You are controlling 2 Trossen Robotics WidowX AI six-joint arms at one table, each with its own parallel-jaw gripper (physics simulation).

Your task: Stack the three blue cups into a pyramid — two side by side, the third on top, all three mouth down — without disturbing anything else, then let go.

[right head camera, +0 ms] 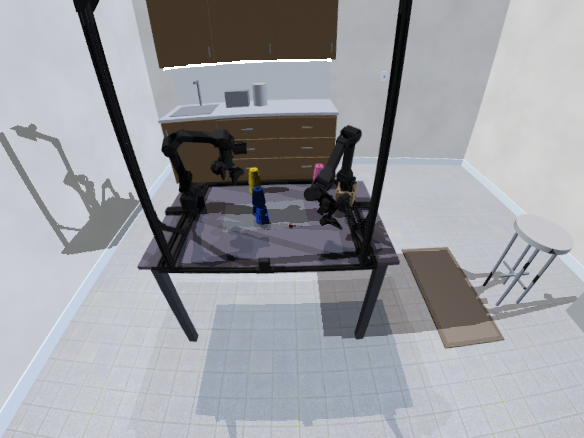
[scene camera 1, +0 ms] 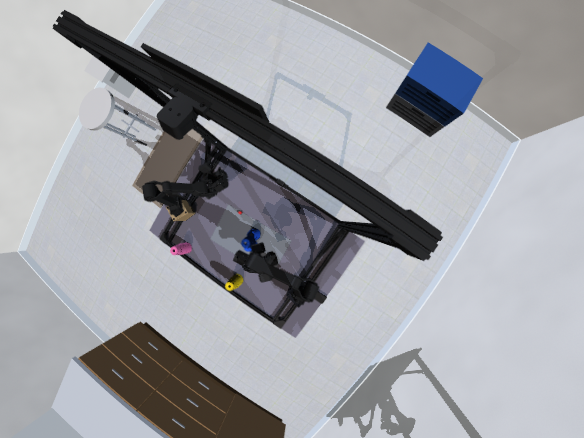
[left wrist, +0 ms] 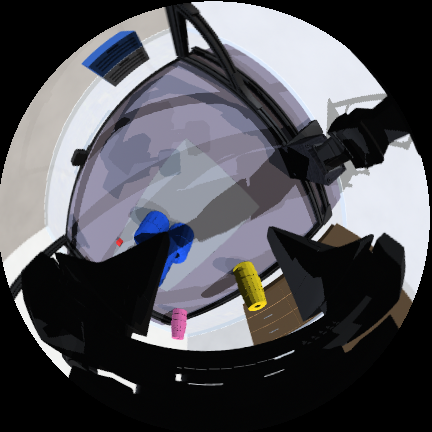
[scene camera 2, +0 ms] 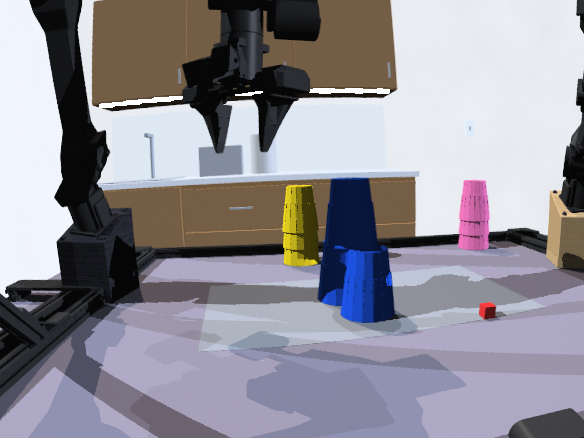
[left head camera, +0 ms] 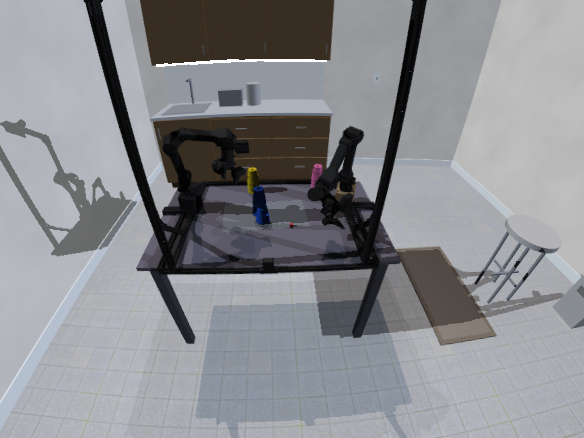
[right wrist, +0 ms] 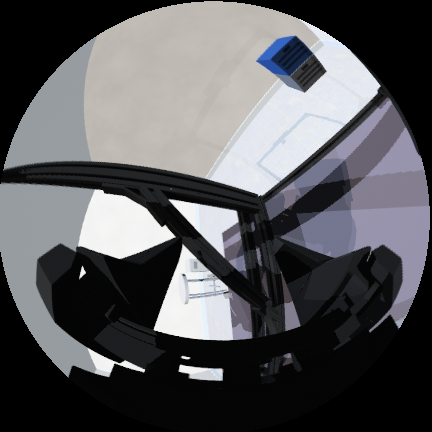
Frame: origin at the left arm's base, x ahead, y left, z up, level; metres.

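Seen in the pictures: left gripper, fingertip midpoint: (right head camera: 229, 183) (left wrist: 219, 234) (scene camera 2: 240, 152) (left head camera: 229, 182); right gripper, fingertip midpoint: (right head camera: 347, 223) (scene camera 1: 215, 163) (left head camera: 350, 223) (right wrist: 228, 242); left arm's base, link origin: (right head camera: 190, 192) (left wrist: 327, 156) (scene camera 2: 94, 224) (left head camera: 188, 191); right arm's base, link origin: (right head camera: 346, 186) (scene camera 1: 176, 210) (scene camera 2: 579, 203) (left head camera: 346, 187).
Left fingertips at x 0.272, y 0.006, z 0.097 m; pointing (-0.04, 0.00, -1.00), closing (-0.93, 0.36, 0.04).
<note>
Pixels of each thing's middle, then the offset from my left fingertips to it. Level surfaces: height alone.
- front cup, body centre: (scene camera 2: 369, 283) (left wrist: 149, 229) (left head camera: 262, 214) (right head camera: 262, 214) (scene camera 1: 253, 233) 0.016 m left, 0.163 m ahead, 0.171 m down
- rear cup, body centre: (scene camera 2: 343, 270) (left wrist: 176, 242) 0.073 m left, 0.117 m ahead, 0.171 m down
- pale mat, surface height: 0.214 m down
- upper cup, body centre: (scene camera 2: 352, 212) (left wrist: 152, 258) (left head camera: 259, 196) (right head camera: 258, 196) (scene camera 1: 248, 241) 0.045 m left, 0.136 m ahead, 0.084 m down
- yellow cup stack, body centre: (scene camera 2: 298, 209) (left wrist: 252, 292) (scene camera 1: 232, 284) (left head camera: 252, 176) (right head camera: 253, 176) 0.278 m left, 0.007 m back, 0.107 m down
- pink cup stack, body centre: (scene camera 2: 474, 200) (left wrist: 178, 329) (right head camera: 319, 171) (left head camera: 317, 172) (scene camera 1: 177, 250) 0.457 m left, 0.355 m ahead, 0.107 m down
- small red cube, body centre: (scene camera 2: 487, 310) (left head camera: 291, 225) 0.016 m left, 0.320 m ahead, 0.206 m down
Three blue cups stand mouth down, close together. The front cup (scene camera 2: 367, 287) (left wrist: 152, 223) and the rear cup (scene camera 2: 327, 290) are on the pale mat (scene camera 2: 240, 320). The upper cup (scene camera 2: 350, 210) (left head camera: 258, 194) is upright above them, over the rear cup and close to the front one. Whether it bears on both is unclear, and a finger partly hides it in the left wrist view. My left gripper (scene camera 2: 241, 150) (left wrist: 219, 234) is open and empty, higher than the cups and to their left in scene camera 2. My right gripper (left head camera: 333, 223) (right wrist: 228, 242) is open and empty, low near the table's right side.
A yellow cup stack (scene camera 2: 300, 225) (left wrist: 250, 286) stands behind the blue cups. A pink cup stack (scene camera 2: 474, 215) (left wrist: 179, 324) stands at the back right. A small red cube (scene camera 2: 487, 310) (left head camera: 291, 225) lies right of the blue cups at the mat's edge.
</note>
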